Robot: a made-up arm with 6 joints. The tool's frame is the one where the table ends. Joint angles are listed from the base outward.
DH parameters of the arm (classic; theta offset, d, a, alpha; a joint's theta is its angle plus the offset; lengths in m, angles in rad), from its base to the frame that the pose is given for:
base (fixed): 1.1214 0 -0.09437 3.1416
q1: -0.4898 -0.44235 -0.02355 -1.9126
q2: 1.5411 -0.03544 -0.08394 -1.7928
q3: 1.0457 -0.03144 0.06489 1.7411
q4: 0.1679 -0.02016 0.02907 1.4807
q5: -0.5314 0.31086 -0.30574 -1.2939
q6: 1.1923 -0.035 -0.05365 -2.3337
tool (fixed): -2.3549 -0.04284 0 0
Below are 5 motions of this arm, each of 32 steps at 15 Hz.
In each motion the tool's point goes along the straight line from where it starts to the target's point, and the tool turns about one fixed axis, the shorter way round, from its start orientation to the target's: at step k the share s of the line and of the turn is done. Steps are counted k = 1, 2, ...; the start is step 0. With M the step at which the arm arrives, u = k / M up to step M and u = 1 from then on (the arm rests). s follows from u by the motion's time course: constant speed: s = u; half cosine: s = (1 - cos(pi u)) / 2; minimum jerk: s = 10 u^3 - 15 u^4 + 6 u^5.
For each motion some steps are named. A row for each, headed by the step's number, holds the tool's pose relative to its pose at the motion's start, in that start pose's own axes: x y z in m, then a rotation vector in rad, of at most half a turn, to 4 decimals.
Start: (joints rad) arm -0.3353 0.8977 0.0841 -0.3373 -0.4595 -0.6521
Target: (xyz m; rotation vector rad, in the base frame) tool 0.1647 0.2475 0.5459 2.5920 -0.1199 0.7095
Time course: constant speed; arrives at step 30
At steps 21, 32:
21: -0.1446 -0.0803 0.1288 -0.1418 -0.1475 -0.4791
32: -0.2066 -0.1147 0.1841 -0.2025 -0.2107 -0.6845

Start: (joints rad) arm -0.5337 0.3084 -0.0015 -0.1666 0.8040 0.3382
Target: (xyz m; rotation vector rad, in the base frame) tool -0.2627 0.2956 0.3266 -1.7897 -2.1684 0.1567
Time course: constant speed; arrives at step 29
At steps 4, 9, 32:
4: -0.0099 -0.0175 -0.0088 0.0824 -0.0072 -0.0487
9: -0.0222 -0.0394 -0.0197 0.1854 -0.0162 -0.1096
32: -0.0714 -0.1271 -0.0635 0.5974 -0.0523 -0.3532

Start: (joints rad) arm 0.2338 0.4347 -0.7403 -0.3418 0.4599 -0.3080
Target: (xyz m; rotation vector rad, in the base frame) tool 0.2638 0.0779 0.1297 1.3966 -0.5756 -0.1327
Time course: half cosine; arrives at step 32
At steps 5, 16, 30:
5: 0.0045 0.0102 0.0115 -0.0727 -0.0139 0.0526
16: 0.0379 0.0866 0.0976 -0.6156 -0.1175 0.4455
30: 0.0751 0.1716 0.1933 -1.2194 -0.2328 0.8824

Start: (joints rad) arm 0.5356 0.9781 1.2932 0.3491 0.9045 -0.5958
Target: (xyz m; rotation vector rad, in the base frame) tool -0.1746 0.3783 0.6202 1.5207 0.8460 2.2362
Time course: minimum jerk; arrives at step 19
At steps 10, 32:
10: -0.1239 0.1498 -0.1669 0.5721 0.5645 -0.3842
32: -0.2256 0.2728 -0.3040 1.0416 1.0277 -0.6994

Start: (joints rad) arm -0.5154 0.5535 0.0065 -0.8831 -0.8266 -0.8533
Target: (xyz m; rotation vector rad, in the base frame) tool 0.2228 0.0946 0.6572 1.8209 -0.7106 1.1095
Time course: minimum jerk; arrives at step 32
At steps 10, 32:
10: -0.0085 -0.0126 0.0198 0.0047 0.0128 -0.0949
32: -0.0472 -0.0701 0.1099 0.0261 0.0713 -0.5270

